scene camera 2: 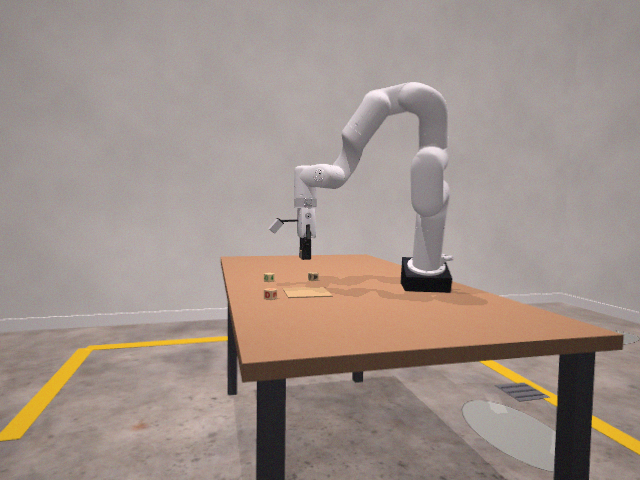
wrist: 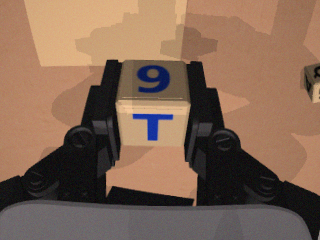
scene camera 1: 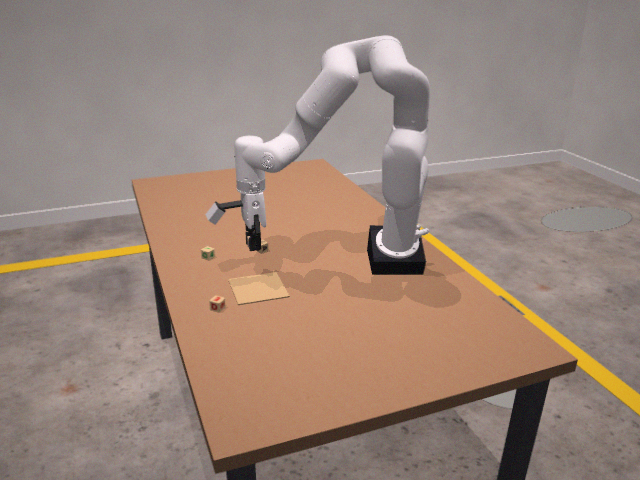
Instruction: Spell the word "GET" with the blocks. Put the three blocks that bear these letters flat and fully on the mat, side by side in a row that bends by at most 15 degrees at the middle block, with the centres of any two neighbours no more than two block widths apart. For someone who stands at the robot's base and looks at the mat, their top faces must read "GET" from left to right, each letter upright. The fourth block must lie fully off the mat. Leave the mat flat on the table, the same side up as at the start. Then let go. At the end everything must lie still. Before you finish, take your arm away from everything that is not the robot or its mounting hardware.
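Observation:
The gripper (scene camera 1: 253,247) is visible to scene camera 1, to scene camera 2 (scene camera 2: 305,259) and to the wrist view (wrist: 153,82). A tan mat (scene camera 1: 263,287) can be seen as well.

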